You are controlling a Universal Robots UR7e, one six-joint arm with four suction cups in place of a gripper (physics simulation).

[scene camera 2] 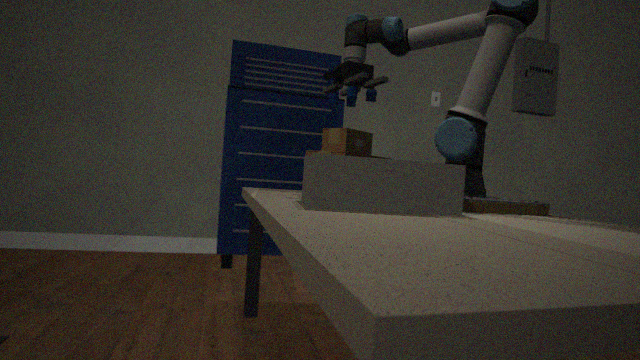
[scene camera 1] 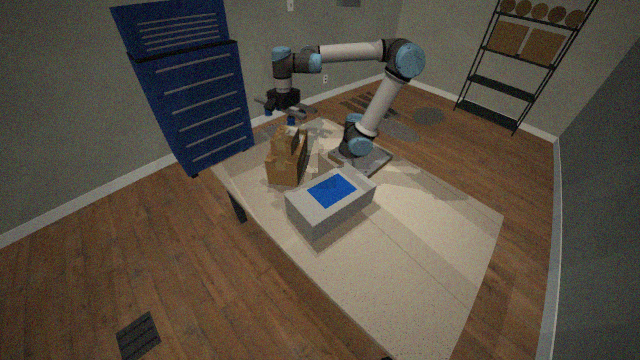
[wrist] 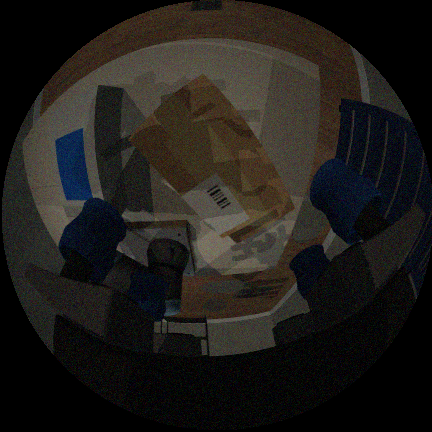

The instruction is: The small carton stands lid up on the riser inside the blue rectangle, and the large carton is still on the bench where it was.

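Where they show: hand at its tool point: (scene camera 2: 351, 102) (scene camera 1: 285, 116) (wrist: 222, 249); arm's base at its link origin: (wrist: 167, 252).
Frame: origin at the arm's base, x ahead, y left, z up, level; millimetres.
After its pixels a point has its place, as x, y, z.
The small carton (scene camera 1: 286, 142) @(373, -155, 187) (scene camera 2: 334, 140) @(387, -177, 147) (wrist: 200, 202) @(298, -183, 188) rests on top of the large carton (scene camera 1: 284, 172) @(425, -132, 50) (scene camera 2: 311, 152) @(458, -192, 102) with its white barcode label facing up. The large carton stands on the bench (scene camera 1: 410, 280) @(509, 573, -40) (scene camera 2: 450, 265) @(655, 673, -40) (wrist: 295, 100) @(437, -452, -39), partly hidden by the riser in scene camera 2. The grey riser (scene camera 1: 345, 209) @(437, 220, 54) (scene camera 2: 385, 185) @(438, 220, 20) (wrist: 107, 145) @(400, 23, 27) stands beside it, with the blue rectangle (scene camera 1: 331, 190) @(406, 127, 81) (wrist: 74, 165) @(400, 106, 81) on its top. My gripper (scene camera 1: 280, 116) @(322, -202, 285) (scene camera 2: 361, 96) @(322, -202, 285) (wrist: 220, 250) @(322, -202, 285) hangs above the cartons, its blue cups pointing down, apart from the small carton and holding nothing.
A blue drawer cabinet (scene camera 1: 205, 100) (scene camera 2: 280, 120) (wrist: 385, 145) stands behind the bench end near the cartons. The arm's base plate (scene camera 1: 380, 159) @(-39, 176, -2) is on the bench beyond the riser. A shelf rack (scene camera 1: 502, 88) stands at the back right, and a grey box (scene camera 2: 535, 75) hangs on the wall.
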